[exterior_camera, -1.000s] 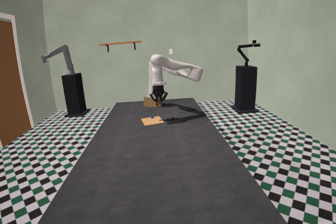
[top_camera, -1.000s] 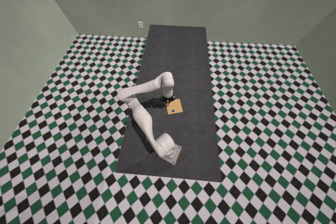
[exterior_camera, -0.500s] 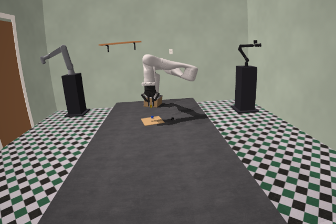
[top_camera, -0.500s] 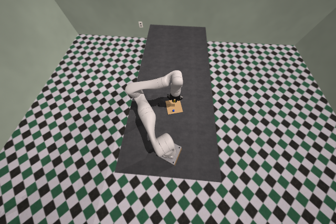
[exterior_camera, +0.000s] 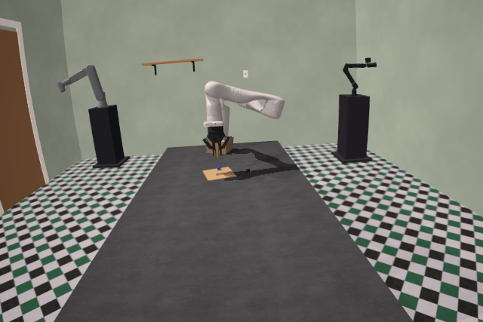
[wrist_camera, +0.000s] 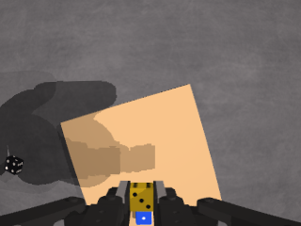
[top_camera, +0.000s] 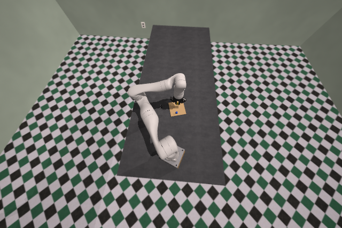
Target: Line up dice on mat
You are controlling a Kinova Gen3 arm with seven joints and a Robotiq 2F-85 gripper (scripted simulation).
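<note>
Right now the tan mat is 11 cm below my hand. Round my hand: black die (15 cm to the left, 10 cm below); then blue die (5 cm behind, 10 cm below); then yellow die (1 cm below).
</note>
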